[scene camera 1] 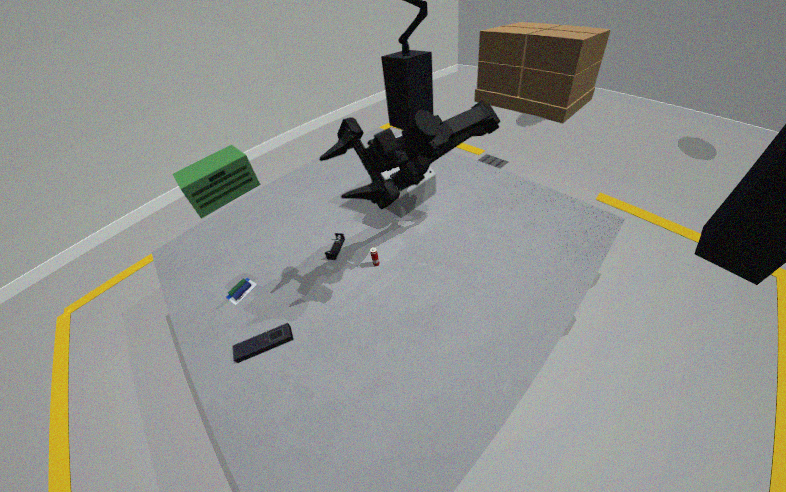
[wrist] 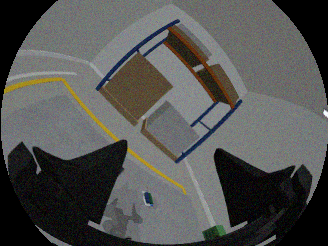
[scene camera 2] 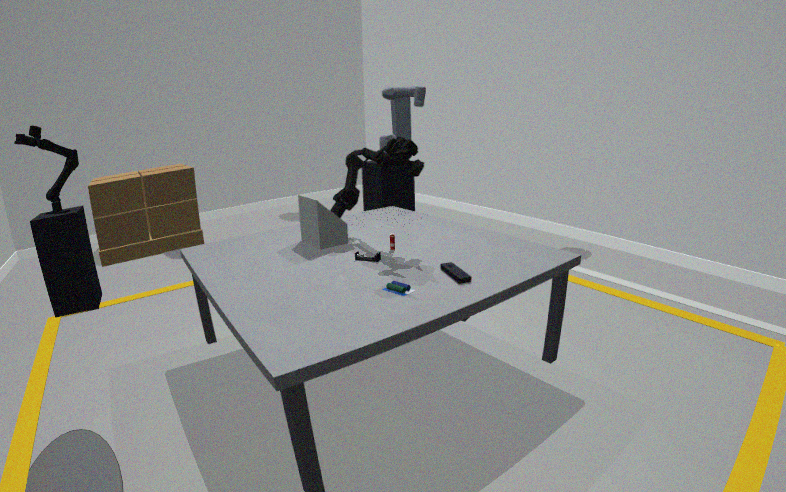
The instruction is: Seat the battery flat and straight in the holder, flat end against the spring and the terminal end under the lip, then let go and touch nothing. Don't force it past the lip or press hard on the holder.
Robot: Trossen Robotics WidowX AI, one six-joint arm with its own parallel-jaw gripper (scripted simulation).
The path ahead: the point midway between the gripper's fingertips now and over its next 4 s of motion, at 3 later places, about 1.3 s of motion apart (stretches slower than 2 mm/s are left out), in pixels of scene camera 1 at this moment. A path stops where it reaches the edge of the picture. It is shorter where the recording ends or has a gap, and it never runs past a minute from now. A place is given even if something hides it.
My gripper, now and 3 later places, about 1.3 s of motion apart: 330,177; 381,241; 374,255; 362,235
